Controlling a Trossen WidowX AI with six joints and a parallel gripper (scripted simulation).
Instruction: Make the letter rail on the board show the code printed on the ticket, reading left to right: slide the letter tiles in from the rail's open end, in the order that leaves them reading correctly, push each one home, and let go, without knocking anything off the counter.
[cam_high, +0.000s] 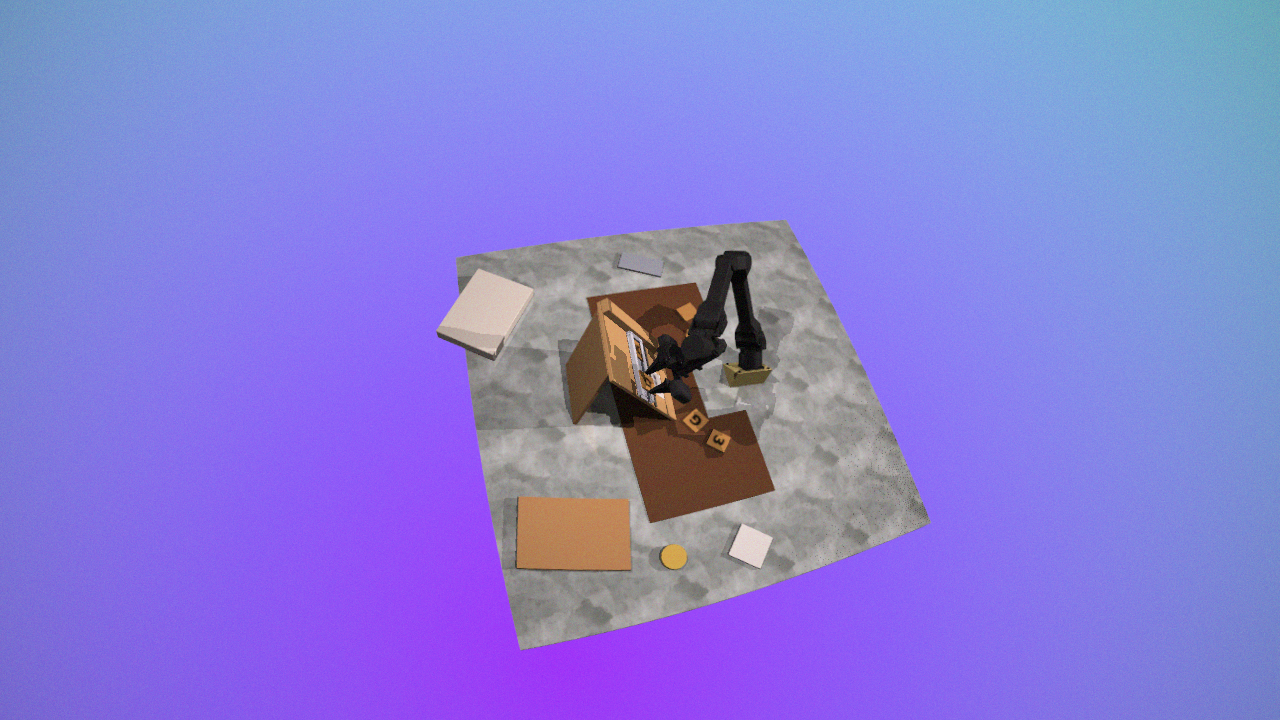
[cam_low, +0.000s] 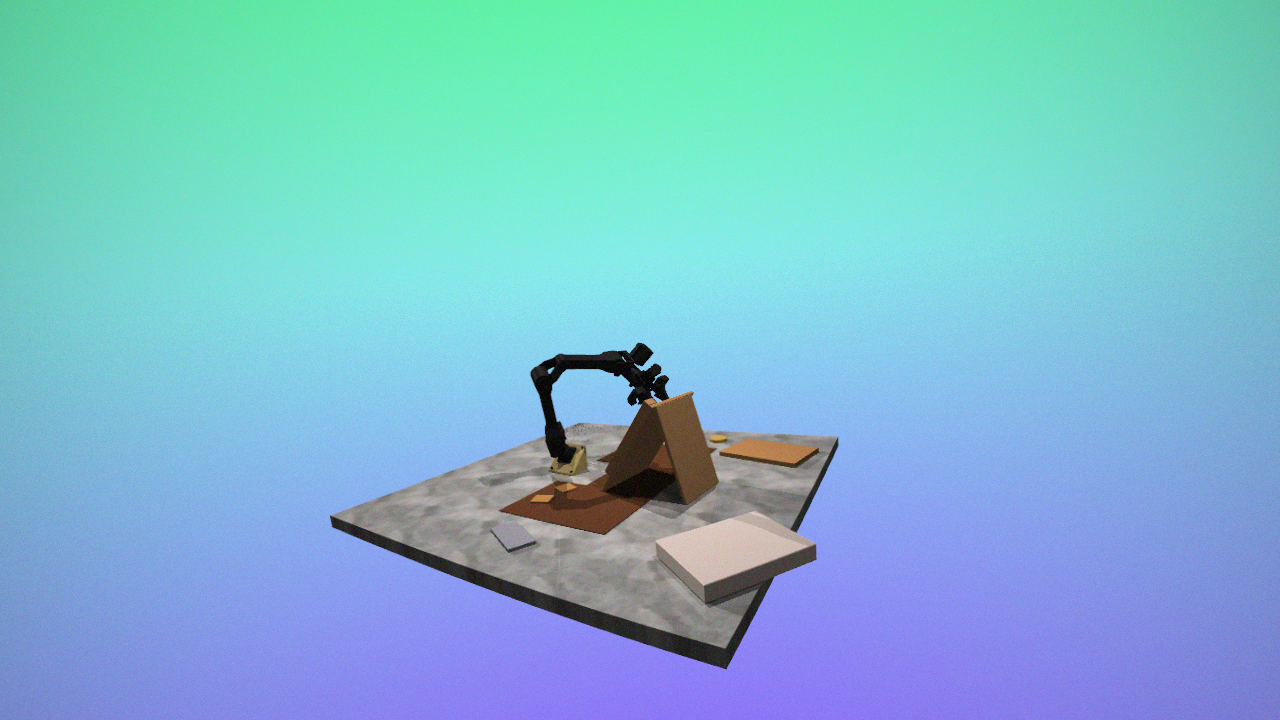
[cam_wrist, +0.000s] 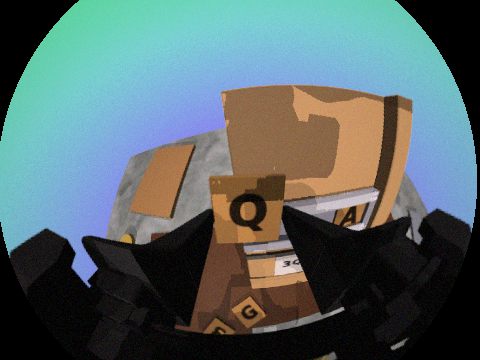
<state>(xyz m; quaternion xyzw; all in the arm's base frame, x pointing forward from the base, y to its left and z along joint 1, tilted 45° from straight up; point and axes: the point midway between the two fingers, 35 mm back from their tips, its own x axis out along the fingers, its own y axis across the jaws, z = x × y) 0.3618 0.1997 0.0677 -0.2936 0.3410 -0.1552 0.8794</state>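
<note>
My gripper tip is now 6 cm past the white ticket, 7 cm to the left of it and 15 cm above it. From my gripper tip the other things lie so: orange panel: 24 cm ahead, 30 cm to the left, 22 cm below; brown mat: 18 cm behind, 8 cm to the right, 23 cm below; yellow disc: 1 cm behind, 42 cm to the left, 22 cm below.
</note>
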